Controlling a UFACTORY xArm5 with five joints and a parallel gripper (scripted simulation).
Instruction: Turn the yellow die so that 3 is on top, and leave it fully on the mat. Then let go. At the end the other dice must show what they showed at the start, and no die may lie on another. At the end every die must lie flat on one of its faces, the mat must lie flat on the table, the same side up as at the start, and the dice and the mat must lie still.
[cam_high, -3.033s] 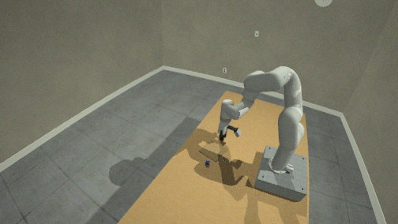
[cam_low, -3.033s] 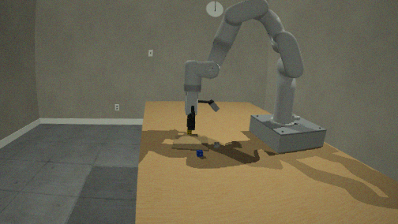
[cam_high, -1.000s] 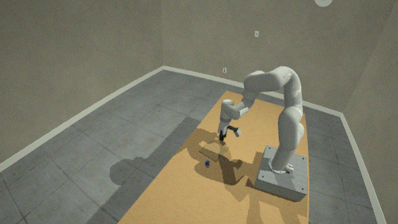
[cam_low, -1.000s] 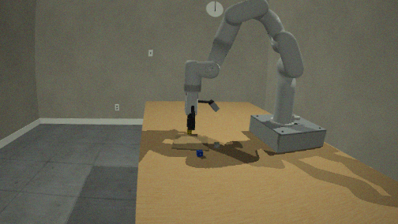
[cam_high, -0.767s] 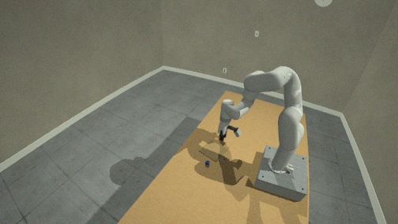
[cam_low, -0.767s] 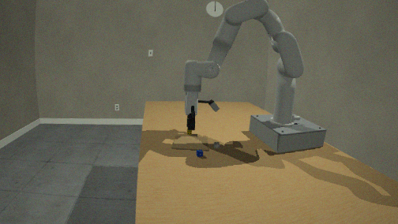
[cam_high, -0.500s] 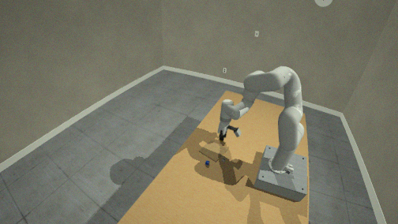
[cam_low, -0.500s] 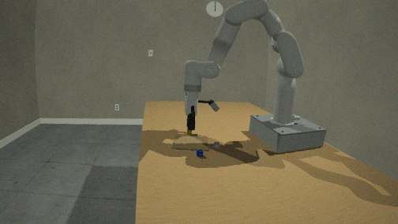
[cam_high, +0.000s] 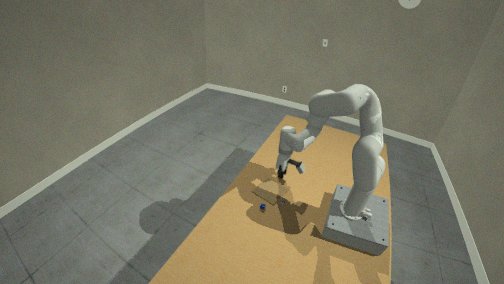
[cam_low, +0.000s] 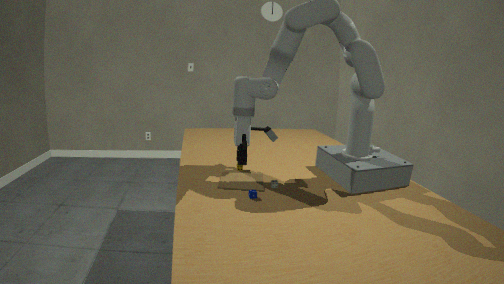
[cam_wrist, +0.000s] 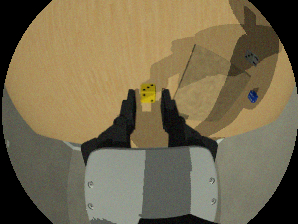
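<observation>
The yellow die lies 4 cm below my hand and 1 cm ahead of it. Round my hand: blue die: 23 cm to the left, 4 cm below, 2 cm behind; then grey die: 16 cm to the left, 10 cm behind, 4 cm below; then tan mat: 11 cm to the left, 4 cm below.
</observation>
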